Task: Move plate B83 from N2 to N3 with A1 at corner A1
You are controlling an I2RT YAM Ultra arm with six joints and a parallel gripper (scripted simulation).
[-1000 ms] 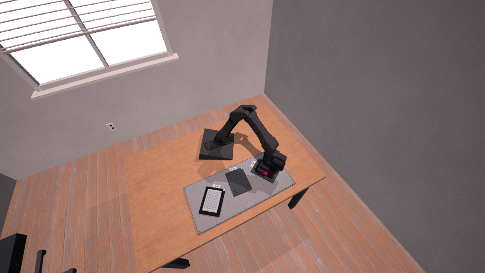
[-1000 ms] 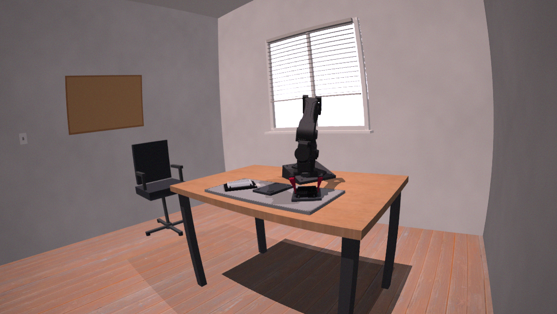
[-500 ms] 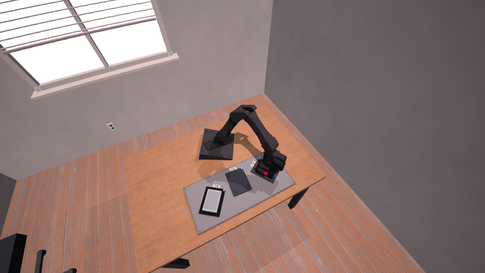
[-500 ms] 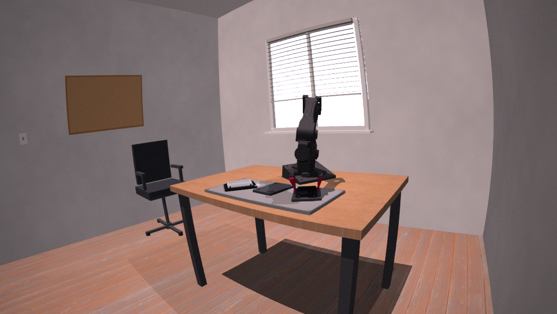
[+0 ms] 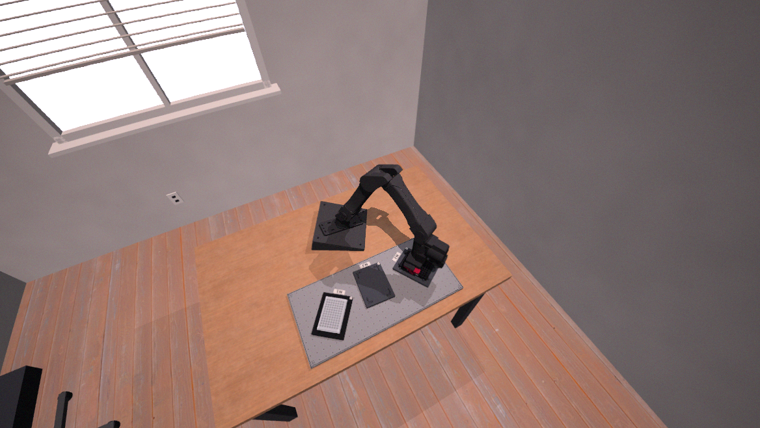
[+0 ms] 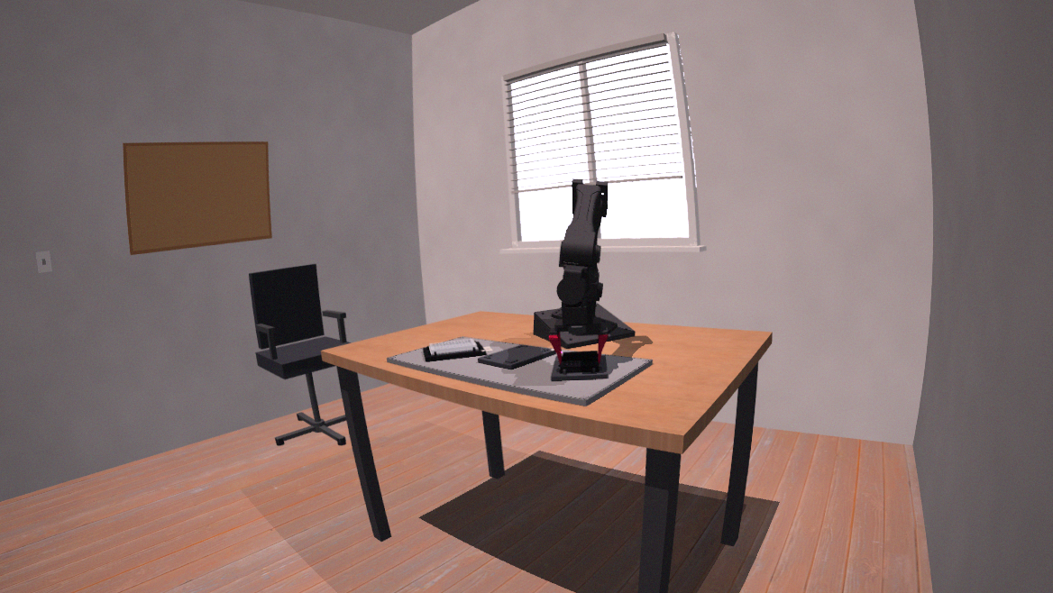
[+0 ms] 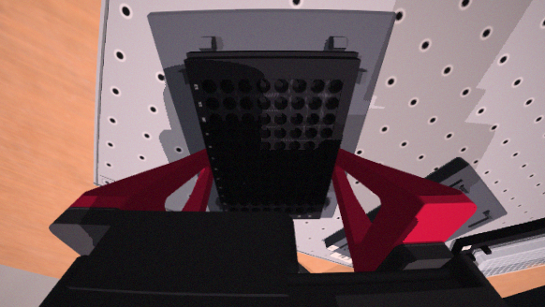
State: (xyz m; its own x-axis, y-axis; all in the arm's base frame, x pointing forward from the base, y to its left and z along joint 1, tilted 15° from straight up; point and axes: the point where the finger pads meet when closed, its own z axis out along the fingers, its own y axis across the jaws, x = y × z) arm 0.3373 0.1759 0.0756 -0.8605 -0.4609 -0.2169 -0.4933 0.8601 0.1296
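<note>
My hand is right at the black 96-well plate B83. From my hand the other things lie so: N2 label (80 mm behind, 50 mm to the right, 20 mm below); then plate nest N2 (20 mm below); then dark landing nest N3 (200 mm to the right, 20 mm below, 20 mm behind).
</note>
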